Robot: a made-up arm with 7 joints. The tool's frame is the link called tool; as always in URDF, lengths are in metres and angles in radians.
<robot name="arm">
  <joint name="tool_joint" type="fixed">
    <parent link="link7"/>
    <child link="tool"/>
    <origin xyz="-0.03 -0.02 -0.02" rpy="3.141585 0 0"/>
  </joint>
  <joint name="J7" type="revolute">
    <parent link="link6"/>
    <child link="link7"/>
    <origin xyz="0.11 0.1 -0.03" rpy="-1.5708 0 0"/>
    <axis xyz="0 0 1"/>
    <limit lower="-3.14" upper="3.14" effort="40" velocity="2.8"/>
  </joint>
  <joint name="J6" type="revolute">
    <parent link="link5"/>
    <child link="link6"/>
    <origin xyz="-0.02 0 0.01" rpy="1.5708 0 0"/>
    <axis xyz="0 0 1"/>
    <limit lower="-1.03" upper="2.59" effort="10" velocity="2.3"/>
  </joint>
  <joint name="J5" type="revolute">
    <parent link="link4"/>
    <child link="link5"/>
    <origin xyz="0.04 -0.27 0.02" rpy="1.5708 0 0"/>
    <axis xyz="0 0 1"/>
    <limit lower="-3.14" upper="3.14" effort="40" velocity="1.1"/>
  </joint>
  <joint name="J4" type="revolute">
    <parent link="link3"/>
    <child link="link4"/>
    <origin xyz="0.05 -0.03 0" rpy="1.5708 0 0"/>
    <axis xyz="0 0 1"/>
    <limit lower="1.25" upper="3.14" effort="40" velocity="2.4"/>
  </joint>
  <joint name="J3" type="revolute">
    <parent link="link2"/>
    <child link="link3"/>
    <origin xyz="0.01 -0.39 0" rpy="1.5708 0 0"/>
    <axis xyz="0 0 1"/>
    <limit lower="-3.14" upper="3.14" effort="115" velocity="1.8"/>
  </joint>
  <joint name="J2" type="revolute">
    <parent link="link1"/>
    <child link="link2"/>
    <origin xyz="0.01 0.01 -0.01" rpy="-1.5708 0 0"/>
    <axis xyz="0 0 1"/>
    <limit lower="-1.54" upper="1.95" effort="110" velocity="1.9"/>
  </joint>
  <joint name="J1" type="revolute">
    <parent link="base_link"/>
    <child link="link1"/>
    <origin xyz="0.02 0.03 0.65"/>
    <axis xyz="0 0 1"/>
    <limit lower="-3.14" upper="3.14" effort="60" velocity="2.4"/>
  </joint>
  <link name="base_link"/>
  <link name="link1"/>
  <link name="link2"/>
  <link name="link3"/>
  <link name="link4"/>
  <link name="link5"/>
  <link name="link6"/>
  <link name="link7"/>
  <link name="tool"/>
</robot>
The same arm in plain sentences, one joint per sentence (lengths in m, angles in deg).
The arm has seven revolute joints in a row. What follows holds with every joint at zero, and every direction is one of the base frame's. Joint 1 sits 0.02 m along +x and 0.03 m along +y and 0.65 m along +z from the base frame's origin and rotates about +z, from -179.91 to 179.91 deg. Joint 2 sits 0.01 m along +x and 0.01 m along +y and 0.01 m along -z from joint 1 and rotates about +y, from -88.24 to 111.73 deg. Joint 3 sits 0.01 m along +x and 0.39 m along +z from joint 2 and rotates about +z, from -179.91 to 179.91 deg. Joint 4 sits 0.05 m along +x and 0.03 m along -y from joint 3 and rotates about -y, from 71.62 to 179.91 deg. Joint 5 sits 0.04 m along +x and 0.02 m along -y and 0.27 m along -z from joint 4 and rotates about -z, from -179.91 to 179.91 deg. Joint 6 sits 0.02 m along -x and 0.01 m along -z from joint 5 and rotates about +y, from -59.01 to 148.4 deg. Joint 7 sits 0.11 m along +x and 0.03 m along -y and 0.1 m along -z from joint 6 and rotates about -z, from -179.91 to 179.91 deg. The tool frame, which is the frame that the pose is given for, sits 0.03 m along -x and 0.02 m along +y and 0.02 m along +z from joint 7; its axes are the base frame's turned by roll 0, pitch 0 and yaw 0 deg (as in URDF: about the fixed x, then y, then z).
